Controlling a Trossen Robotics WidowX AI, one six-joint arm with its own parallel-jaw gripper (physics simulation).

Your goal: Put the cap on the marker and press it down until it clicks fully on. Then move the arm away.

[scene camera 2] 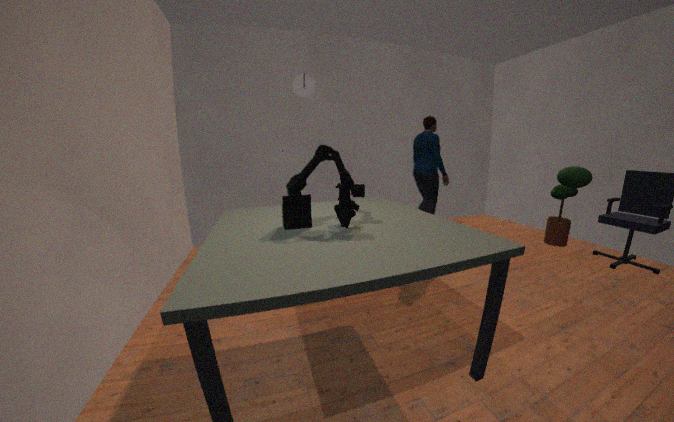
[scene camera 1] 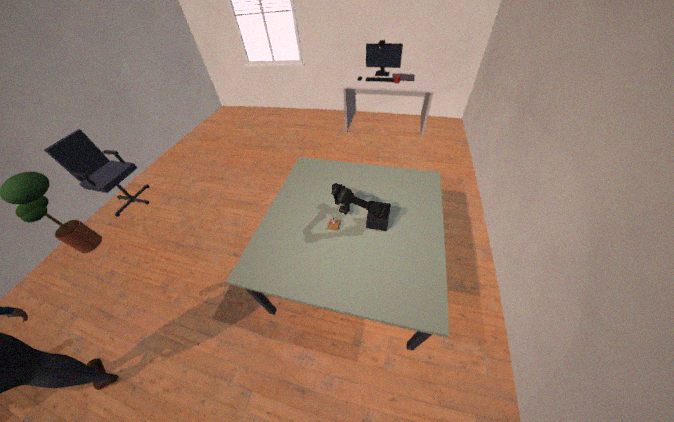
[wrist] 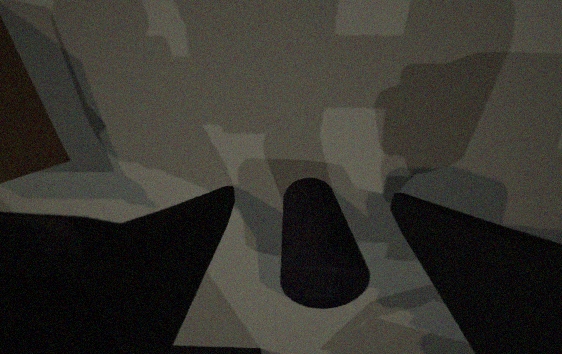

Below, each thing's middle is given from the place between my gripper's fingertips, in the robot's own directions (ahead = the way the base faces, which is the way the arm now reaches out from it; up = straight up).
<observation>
Now: hand 20 mm below the black cap [wrist: 322, 267].
</observation>
